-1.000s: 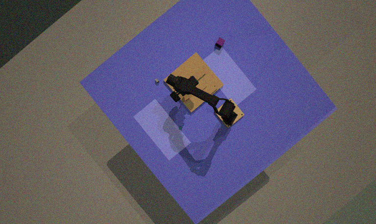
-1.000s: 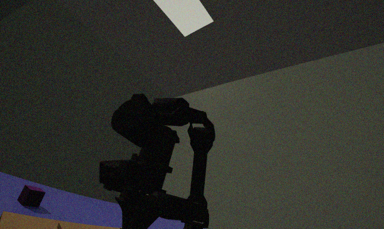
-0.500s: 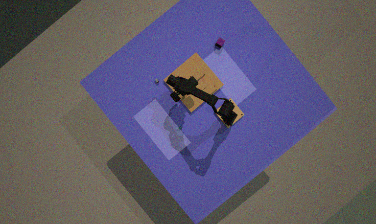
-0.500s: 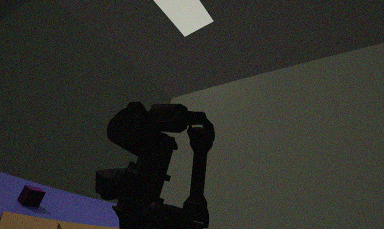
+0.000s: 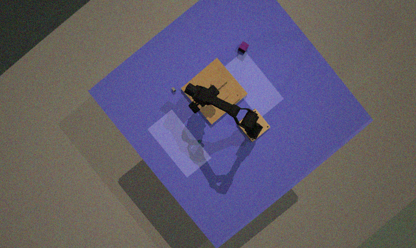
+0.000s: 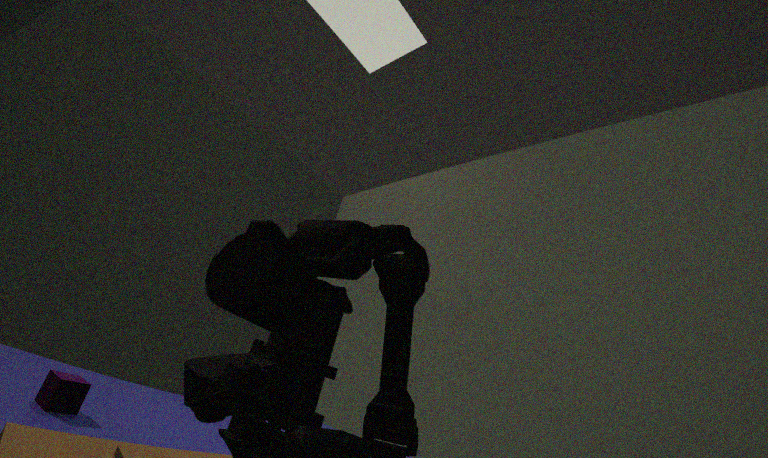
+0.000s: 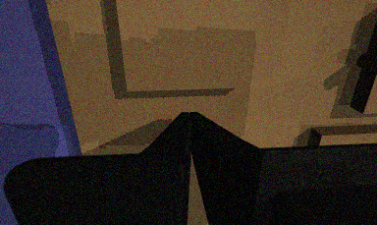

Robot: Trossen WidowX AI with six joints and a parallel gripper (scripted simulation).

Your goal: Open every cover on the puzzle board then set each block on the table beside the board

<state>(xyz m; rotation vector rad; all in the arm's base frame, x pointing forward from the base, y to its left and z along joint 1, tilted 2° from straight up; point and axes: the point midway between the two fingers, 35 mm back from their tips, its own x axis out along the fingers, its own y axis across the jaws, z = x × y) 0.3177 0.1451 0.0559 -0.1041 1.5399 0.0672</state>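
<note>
The small grey block is 17 cm ahead of my gripper tip, 12 cm to the left of it and 3 cm below it. From my gripper tip the other things lie so: small green block (20 cm behind, 17 cm to the left, 2 cm below); magenta block (14 cm ahead, 39 cm to the right, 1 cm below).
</note>
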